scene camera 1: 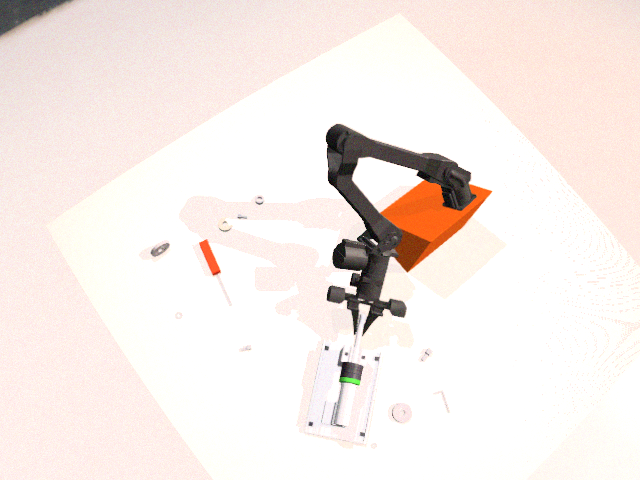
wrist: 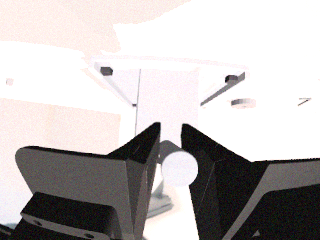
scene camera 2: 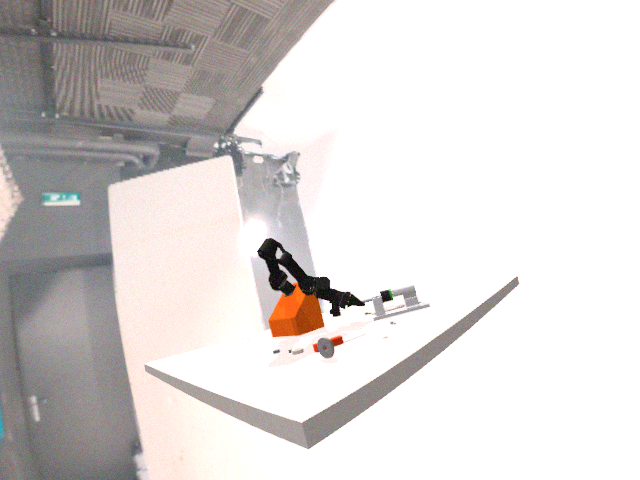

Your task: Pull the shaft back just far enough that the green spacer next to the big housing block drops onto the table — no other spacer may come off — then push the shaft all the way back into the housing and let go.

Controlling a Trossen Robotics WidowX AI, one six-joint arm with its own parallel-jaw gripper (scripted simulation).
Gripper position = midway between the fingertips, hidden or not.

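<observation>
A pale housing block [scene camera 1: 342,411] is visible, also in the wrist view [wrist: 172,90] and in scene camera 2 [scene camera 2: 412,303]. A pale shaft [wrist: 178,168] is visible. My gripper [scene camera 1: 358,335] is visible as well, and the wrist view [wrist: 170,128] shows it too.
</observation>
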